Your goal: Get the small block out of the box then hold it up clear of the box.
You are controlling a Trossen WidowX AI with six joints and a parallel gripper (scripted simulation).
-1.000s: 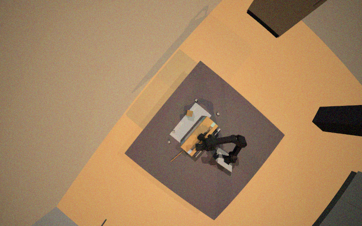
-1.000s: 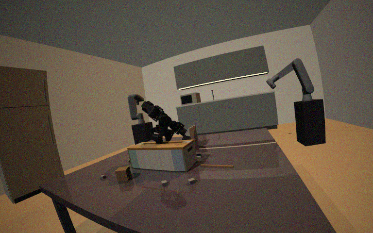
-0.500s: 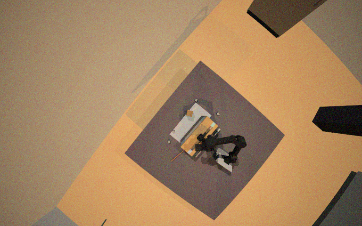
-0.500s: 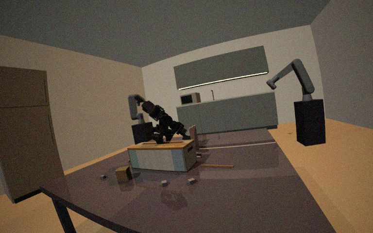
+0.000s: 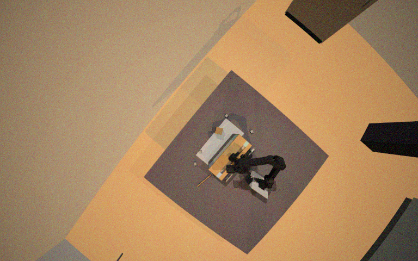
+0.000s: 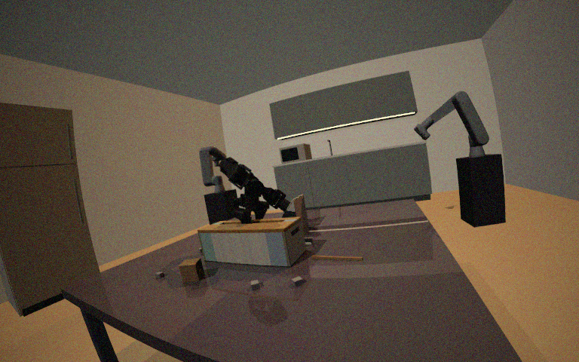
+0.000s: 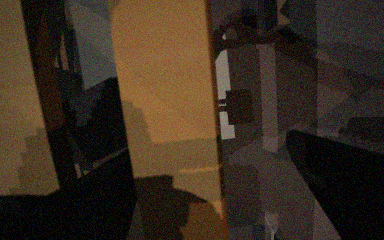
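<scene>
The box lies 4 cm ahead of my gripper tip, 3 cm to the left of it and 3 cm below it. The rest, counted from my gripper tip: thin orange stick: 34 cm to the left, 12 cm ahead, 8 cm below; then orange block: 27 cm ahead, 11 cm to the right, 6 cm below.
</scene>
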